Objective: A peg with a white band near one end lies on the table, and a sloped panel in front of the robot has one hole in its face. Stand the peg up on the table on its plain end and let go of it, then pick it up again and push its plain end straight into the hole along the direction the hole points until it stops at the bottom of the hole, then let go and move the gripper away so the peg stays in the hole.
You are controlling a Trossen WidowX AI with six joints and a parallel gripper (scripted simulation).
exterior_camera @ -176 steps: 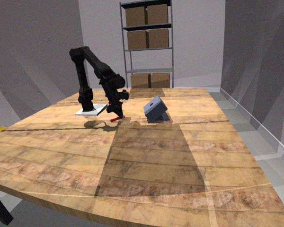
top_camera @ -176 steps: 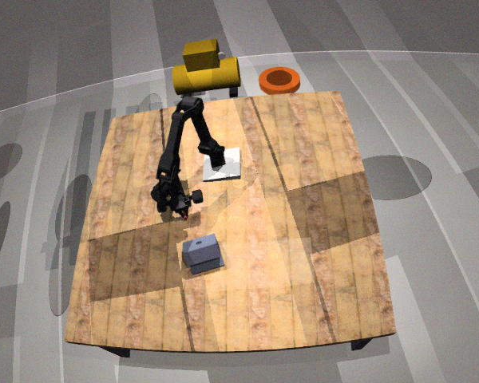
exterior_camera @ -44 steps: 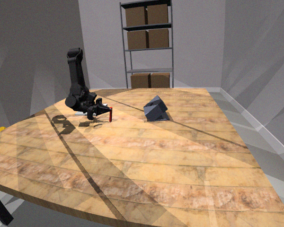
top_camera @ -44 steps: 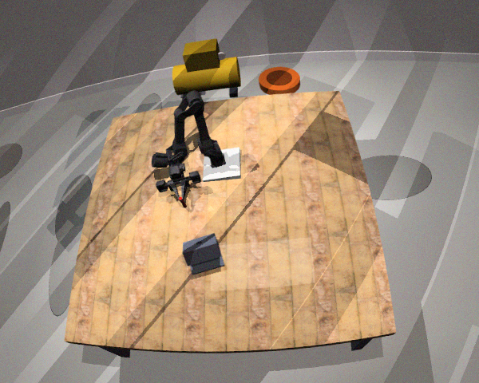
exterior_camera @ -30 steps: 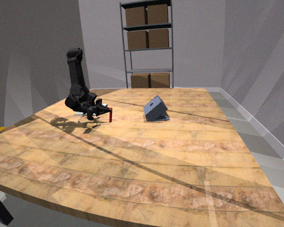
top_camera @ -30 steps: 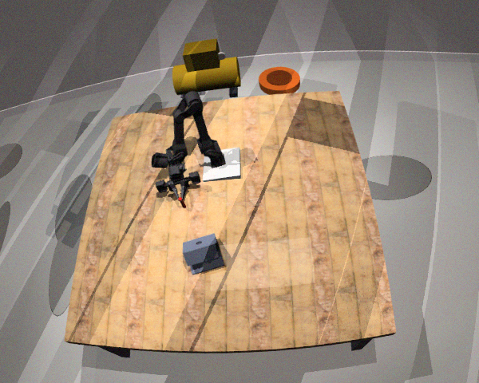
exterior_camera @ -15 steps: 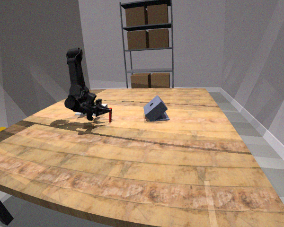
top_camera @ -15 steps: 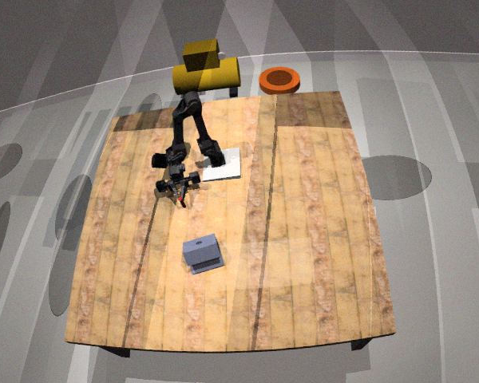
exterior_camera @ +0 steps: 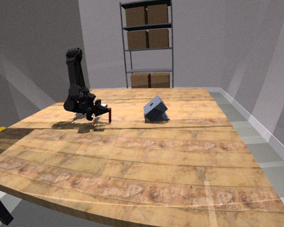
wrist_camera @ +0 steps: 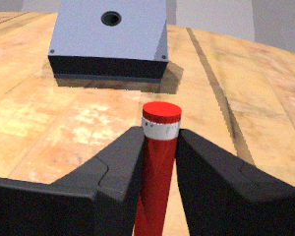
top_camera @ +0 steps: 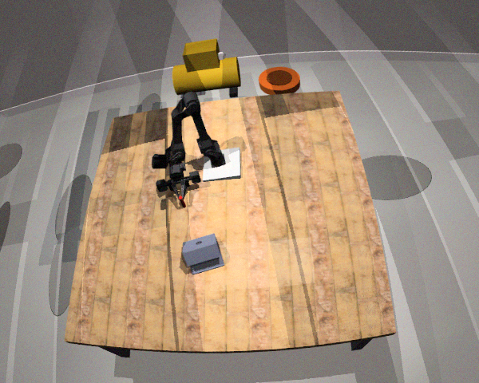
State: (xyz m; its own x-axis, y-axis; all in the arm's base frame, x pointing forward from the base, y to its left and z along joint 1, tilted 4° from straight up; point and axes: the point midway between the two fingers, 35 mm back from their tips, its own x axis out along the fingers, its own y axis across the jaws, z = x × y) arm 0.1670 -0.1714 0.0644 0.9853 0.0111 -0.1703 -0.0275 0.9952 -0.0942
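My gripper tip is now 10 mm above the red peg. Round my gripper tip: sloped blue-grey panel 240 mm ahead, 50 mm to the left, 20 mm below.
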